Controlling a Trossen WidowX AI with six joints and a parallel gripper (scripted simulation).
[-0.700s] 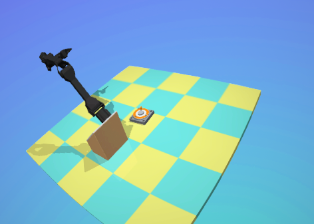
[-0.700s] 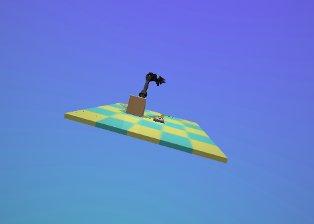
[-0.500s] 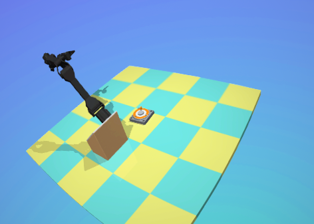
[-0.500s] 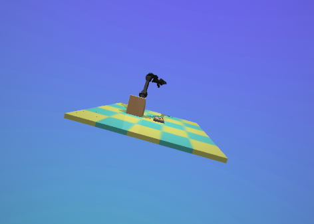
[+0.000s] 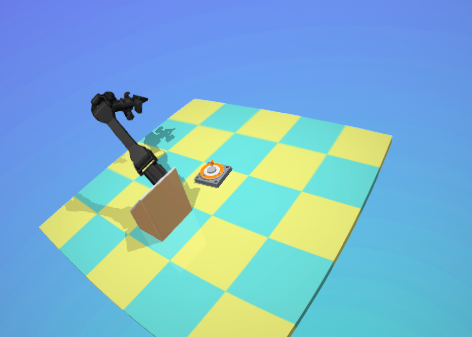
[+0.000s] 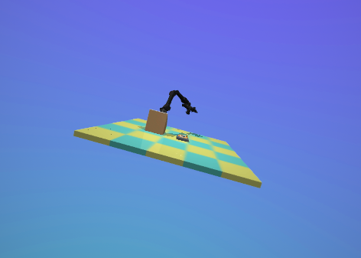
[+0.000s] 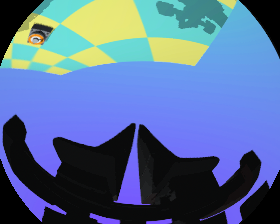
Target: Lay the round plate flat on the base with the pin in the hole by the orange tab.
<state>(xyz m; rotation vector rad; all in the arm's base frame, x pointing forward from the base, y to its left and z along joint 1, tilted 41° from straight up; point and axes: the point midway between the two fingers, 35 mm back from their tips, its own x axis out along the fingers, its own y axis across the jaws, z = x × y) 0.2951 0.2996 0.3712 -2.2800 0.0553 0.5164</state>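
Now: the round plate 410 mm to the right of my gripper tip, 260 mm below it and 40 mm behind it. Also, from my gripper tip: base (430 mm to the right, 270 mm below, 50 mm behind).
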